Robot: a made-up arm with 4 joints. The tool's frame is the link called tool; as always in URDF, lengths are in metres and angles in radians.
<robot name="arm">
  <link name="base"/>
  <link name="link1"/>
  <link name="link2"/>
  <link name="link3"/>
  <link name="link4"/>
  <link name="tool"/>
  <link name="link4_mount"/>
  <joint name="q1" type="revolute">
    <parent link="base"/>
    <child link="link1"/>
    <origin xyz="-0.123 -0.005 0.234" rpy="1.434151 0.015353 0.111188"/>
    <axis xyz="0 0 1"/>
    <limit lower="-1.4" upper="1.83" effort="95" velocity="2.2"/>
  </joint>
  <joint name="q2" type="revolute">
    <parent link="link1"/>
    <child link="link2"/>
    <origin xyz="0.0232 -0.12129 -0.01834" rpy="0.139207 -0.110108 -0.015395"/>
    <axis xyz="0 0 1"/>
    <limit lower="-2.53" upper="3.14" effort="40" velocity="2.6"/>
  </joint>
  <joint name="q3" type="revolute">
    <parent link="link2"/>
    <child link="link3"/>
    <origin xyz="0.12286 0.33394 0.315" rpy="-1.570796 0 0.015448"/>
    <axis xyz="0 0 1"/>
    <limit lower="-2.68" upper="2.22" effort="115" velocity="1.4"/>
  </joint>
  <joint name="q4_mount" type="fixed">
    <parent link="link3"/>
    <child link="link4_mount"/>
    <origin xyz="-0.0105 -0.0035 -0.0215"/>
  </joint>
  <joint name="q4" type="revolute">
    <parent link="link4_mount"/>
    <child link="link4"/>
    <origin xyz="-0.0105 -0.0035 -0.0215" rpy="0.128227 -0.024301 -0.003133"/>
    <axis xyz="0 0 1"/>
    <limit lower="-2.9" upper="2.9" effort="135" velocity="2.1"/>
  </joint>
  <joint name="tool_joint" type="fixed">
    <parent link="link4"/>
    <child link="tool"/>
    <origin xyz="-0.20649 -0.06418 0.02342" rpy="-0.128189 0.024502 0"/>
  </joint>
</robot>
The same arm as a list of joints. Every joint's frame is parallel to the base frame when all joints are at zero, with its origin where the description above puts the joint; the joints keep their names.
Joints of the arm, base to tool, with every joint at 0 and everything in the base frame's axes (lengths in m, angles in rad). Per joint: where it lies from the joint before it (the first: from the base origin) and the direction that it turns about. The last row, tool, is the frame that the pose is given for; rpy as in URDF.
q1: axis 0.112003 -0.984329 0.136204 xyz -0.123 -0.005 0.234
q2: axis -y xyz 0.021 0.004 -0.123
q3: axis +z xyz 0.128 -0.315 0.332
q4: axis -0.0245 -0.1278 0.991497 xyz -0.021 -0.007 -0.043
tool: xyz -0.207 -0.066 0.01 rpy 0 0 0
Joint limits (rad, base to tool): -1.4..1.83 -2.53..3.14 -2.68..2.22 -2.9..2.9

